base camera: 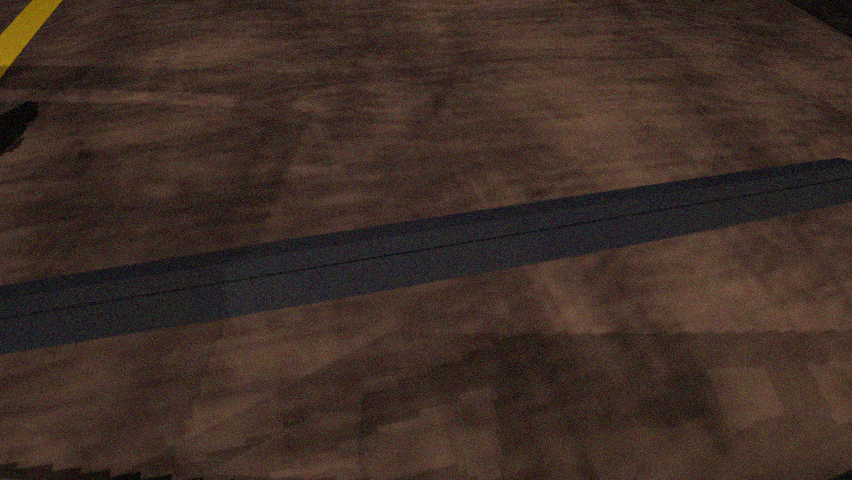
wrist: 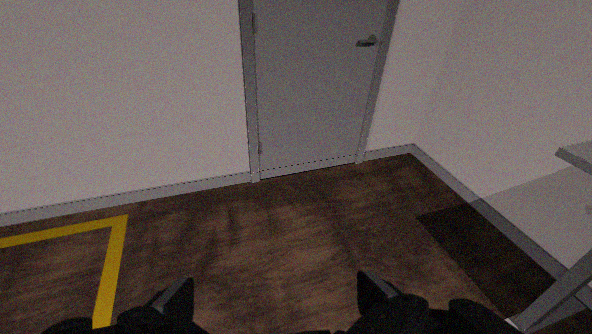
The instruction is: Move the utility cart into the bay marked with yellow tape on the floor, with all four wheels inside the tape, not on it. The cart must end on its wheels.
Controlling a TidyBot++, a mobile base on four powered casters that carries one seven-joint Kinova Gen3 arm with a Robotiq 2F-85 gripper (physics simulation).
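Places are measured from the arm's base along level axes (x back, y left, z down), in millimetres.
Pixels of known places: gripper, fingertip midpoint: (wrist: 277,292).
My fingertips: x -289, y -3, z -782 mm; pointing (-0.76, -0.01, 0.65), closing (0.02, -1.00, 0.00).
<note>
Behind a point stands the place of what it marks.
The yellow tape (base camera: 20,32) @[x -934, y 753, z 396 mm] (wrist: 110,270) @[x -1110, y 801, z 396 mm] shows in part. In the base camera view a short stretch crosses the top left corner. In the wrist view one corner of the marked bay lies on the floor at the lower left, with one strip running toward the left edge near the wall and the other toward the bottom. My gripper (wrist: 277,292) @[x -289, y -3, z -782 mm] is open and empty, its two dark fingers wide apart at the bottom of the wrist view, to the right of the tape. The utility cart cannot be made out in either view.
A long dark blue-grey strip (base camera: 417,265) @[x -380, y -15, z 389 mm] crosses the brown floor in the base camera view. A black shape (base camera: 14,128) is at its left edge. In the wrist view a grey door (wrist: 310,90) @[x -1865, y -267, z -247 mm] stands in the far wall (wrist: 125,100) @[x -1642, y 720, z -278 mm]. Grey furniture with a slanted leg (wrist: 555,292) @[x -705, y -1106, z 97 mm] is at right.
</note>
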